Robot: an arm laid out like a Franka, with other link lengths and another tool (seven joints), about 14 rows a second.
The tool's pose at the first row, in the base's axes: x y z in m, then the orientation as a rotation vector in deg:
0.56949, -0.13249, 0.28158, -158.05, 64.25, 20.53
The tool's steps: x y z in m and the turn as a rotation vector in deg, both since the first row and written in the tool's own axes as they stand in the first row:
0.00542, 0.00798, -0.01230, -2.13, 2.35, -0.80
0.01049, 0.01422, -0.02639, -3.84, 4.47, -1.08
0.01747, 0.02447, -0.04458, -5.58, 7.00, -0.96
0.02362, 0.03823, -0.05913, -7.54, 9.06, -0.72
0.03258, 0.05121, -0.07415, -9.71, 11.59, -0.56
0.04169, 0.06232, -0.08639, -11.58, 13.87, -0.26
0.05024, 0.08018, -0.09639, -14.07, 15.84, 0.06
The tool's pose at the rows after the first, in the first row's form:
0.56969, -0.14449, 0.29160, -161.39, 63.91, 18.66
0.57116, -0.15540, 0.30351, -164.01, 64.17, 16.82
0.57183, -0.17135, 0.31868, -166.64, 65.09, 14.42
0.56885, -0.18843, 0.33042, 165.31, -64.59, -12.49
0.56845, -0.20695, 0.34189, 162.74, -63.45, -9.94
0.56900, -0.22362, 0.35072, 160.36, -62.67, -7.68
0.56406, -0.24423, 0.35727, 157.55, -61.60, -6.23

